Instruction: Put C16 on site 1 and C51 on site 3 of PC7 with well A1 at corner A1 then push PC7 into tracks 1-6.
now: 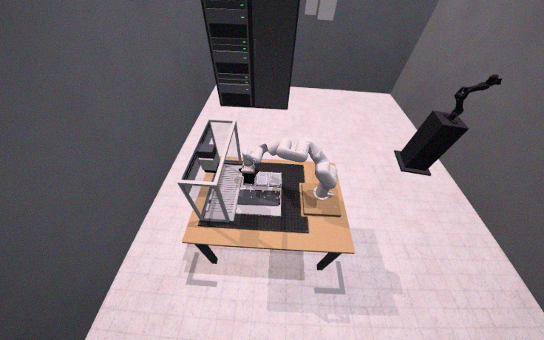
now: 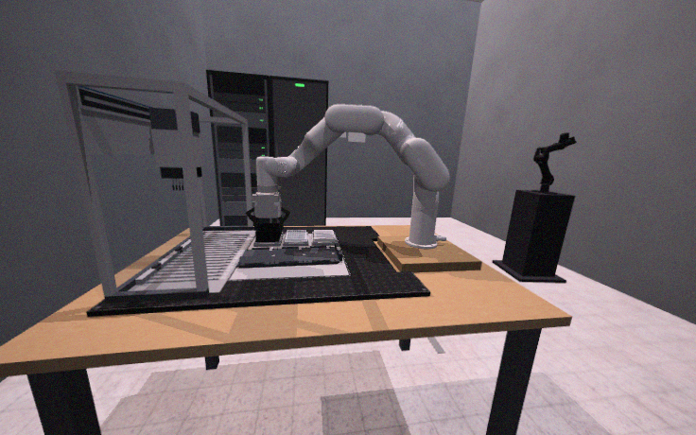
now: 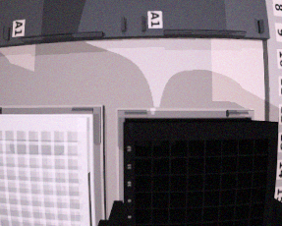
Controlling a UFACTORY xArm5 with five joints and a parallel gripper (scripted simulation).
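Now: the 96-well plate C15 11 cm behind my hand, 3 cm below it and 1 cm to the right of it. Round my hand: post: 42 cm to the left, 20 cm above, 5 cm ahead; grey plate carrier PC7: 17 cm to the left, 12 cm behind, 3 cm below.
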